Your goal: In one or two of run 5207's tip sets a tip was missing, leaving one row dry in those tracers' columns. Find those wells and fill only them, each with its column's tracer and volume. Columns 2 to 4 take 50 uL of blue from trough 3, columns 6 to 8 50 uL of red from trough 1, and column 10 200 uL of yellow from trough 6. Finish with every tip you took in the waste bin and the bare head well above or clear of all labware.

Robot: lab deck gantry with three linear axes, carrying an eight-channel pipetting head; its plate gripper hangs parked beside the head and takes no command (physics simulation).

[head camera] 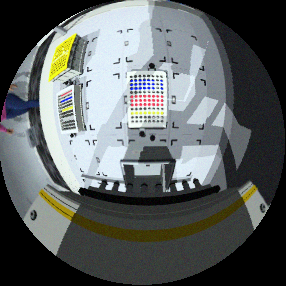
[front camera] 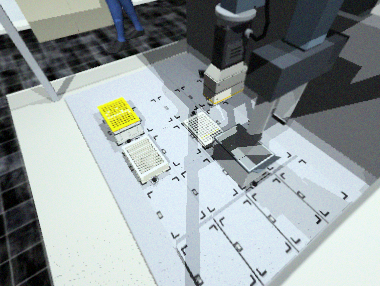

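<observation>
The white well plate (front camera: pixel 206 144) (head camera: pixel 129 100) shows three blue, three red and one yellow column in the head view; single dry wells are too small to tell. The trough block (front camera: pixel 155 173) (head camera: pixel 80 110) shows red, blue and yellow strips. The yellow tip rack (front camera: pixel 119 115) (head camera: pixel 65 57) stands behind it, with some empty holes. The waste bin (front camera: pixel 266 163) (head camera: pixel 148 162) adjoins the plate. The pipetting head (front camera: pixel 225 85) hangs high above the deck; its nozzles (head camera: pixel 144 185) show dark ends and no tips that I can make out. The plate gripper's fingers cannot be made out.
A dark gantry beam (front camera: pixel 280 67) and a pale hanging panel (front camera: pixel 290 102) are right of the head. Slot marks and dark pins dot the deck. A pale deck border (front camera: pixel 37 150) runs along the left. A person in blue trousers (front camera: pixel 120 20) (head camera: pixel 20 105) stands outside.
</observation>
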